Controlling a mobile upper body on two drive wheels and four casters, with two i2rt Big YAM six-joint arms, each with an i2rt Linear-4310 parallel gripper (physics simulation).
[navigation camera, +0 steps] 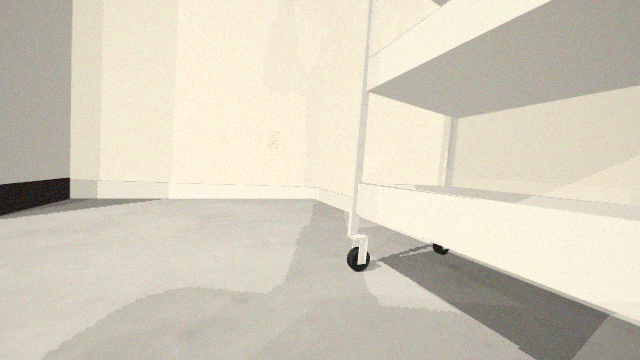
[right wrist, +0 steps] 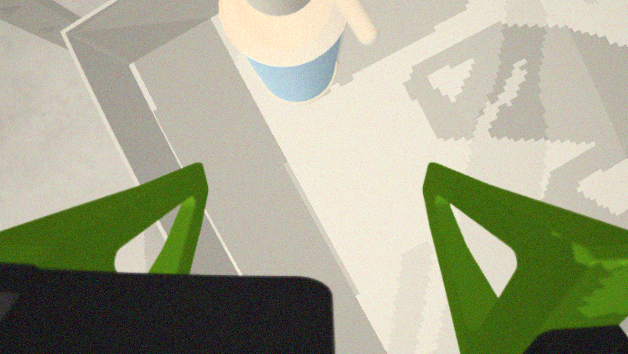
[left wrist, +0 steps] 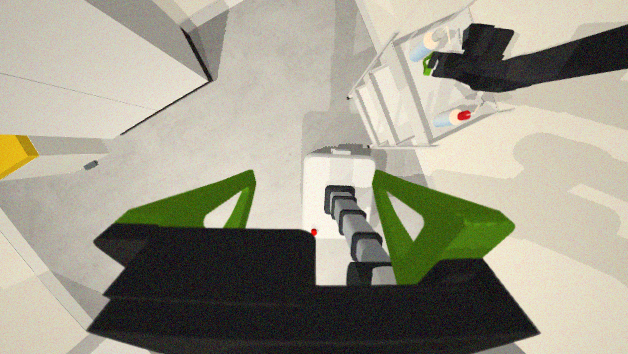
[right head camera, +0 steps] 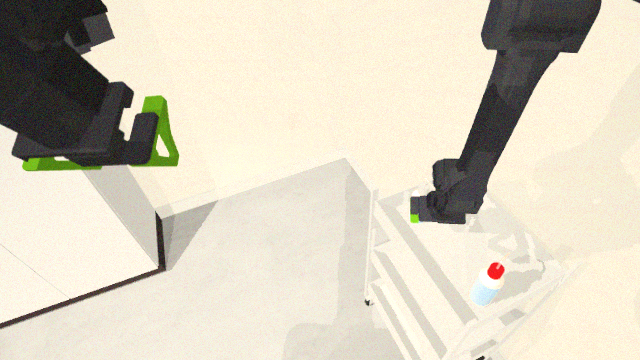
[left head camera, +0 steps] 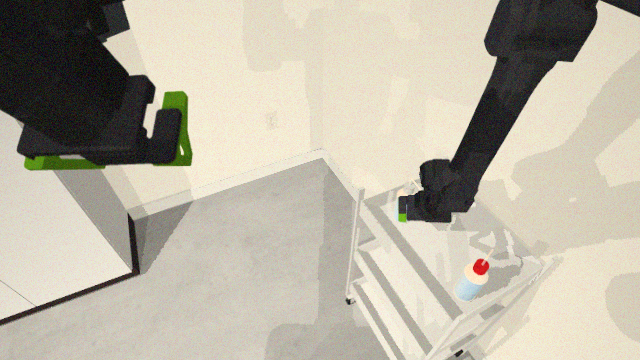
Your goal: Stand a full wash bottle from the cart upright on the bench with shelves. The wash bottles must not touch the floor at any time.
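Places are measured from the left arm's base along level axes (x ahead, y left, z up), in metres.
Pixels of known places: left gripper, fingertip midpoint: (left wrist: 314,176) (right head camera: 138,162) (left head camera: 146,161); right gripper, fingertip midpoint: (right wrist: 315,175) (left wrist: 435,61) (right head camera: 431,213) (left head camera: 417,212).
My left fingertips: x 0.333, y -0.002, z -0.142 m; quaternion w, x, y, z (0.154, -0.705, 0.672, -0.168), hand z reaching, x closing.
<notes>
For each thing: its middle in the pictures, then the offset to it from my left fingertips. "spot": a spot on its surface instead.
- wash bottle with a red cap, body centre: (right head camera: 492,277) (left head camera: 476,273) (left wrist: 455,116) dz -0.518, dx +0.178, dy -0.570 m
- white cart at a spot on its surface: (right head camera: 433,267) (left head camera: 419,265) spot: dz -0.606, dx +0.253, dy -0.452 m
- second wash bottle with a pale cap, body centre: (right wrist: 299,29) (right head camera: 423,200) (left head camera: 408,200) (left wrist: 430,45) dz -0.518, dx +0.424, dy -0.429 m
A wash bottle with a red cap (left head camera: 469,287) (right head camera: 484,292) (left wrist: 444,119) stands upright on the top tray of the white cart (left head camera: 415,260) (right head camera: 433,267) (left wrist: 411,85). A second wash bottle with a pale cap (left wrist: 423,49) (right wrist: 300,80) stands near the tray's far corner; the right gripper mostly hides it in the head views. Both look blue in the body. My right gripper (right wrist: 315,175) is open and empty, low over the tray, beside the pale-capped bottle. My left gripper (left head camera: 111,164) (right head camera: 102,166) (left wrist: 314,176) is open and empty, high above the floor. I cannot identify the bench with shelves.
A white cabinet with a dark base edge (left head camera: 65,240) (right head camera: 80,250) stands at the left. Walls meet in a corner behind the cart. In the left wrist view, my white base (left wrist: 317,190) stands near the cart, and a yellow object (left wrist: 15,152) shows at the left edge.
</notes>
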